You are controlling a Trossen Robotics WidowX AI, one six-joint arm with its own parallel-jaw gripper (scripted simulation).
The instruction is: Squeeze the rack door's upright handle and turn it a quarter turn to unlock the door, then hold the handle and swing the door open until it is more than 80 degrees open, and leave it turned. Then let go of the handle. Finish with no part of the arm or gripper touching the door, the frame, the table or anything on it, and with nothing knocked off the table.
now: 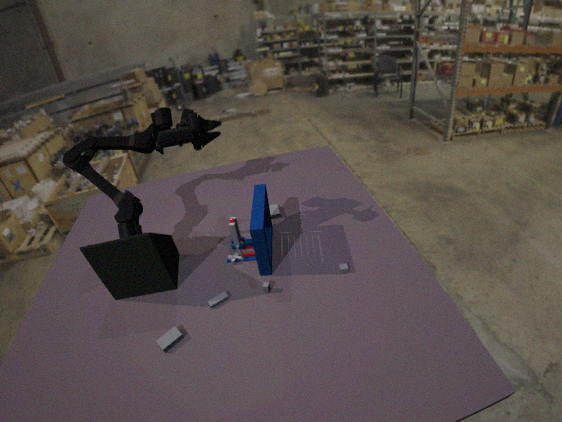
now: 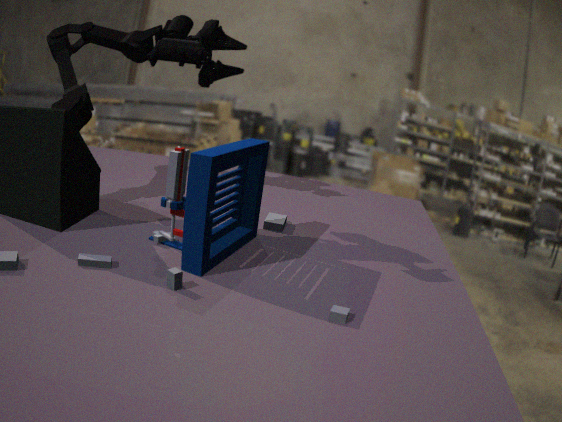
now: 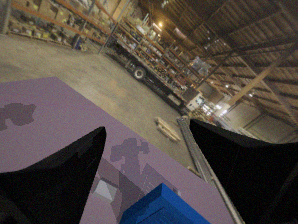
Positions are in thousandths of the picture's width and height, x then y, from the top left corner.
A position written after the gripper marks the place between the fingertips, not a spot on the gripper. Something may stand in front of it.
The gripper (image 2: 437, 141) is open and holds nothing. Also in view: a blue rack (image 2: 362, 586).
The gripper shows as well in image 1 (image 1: 392, 305) and in image 3 (image 3: 498, 565). The blue rack also shows in image 1 (image 1: 464, 534).
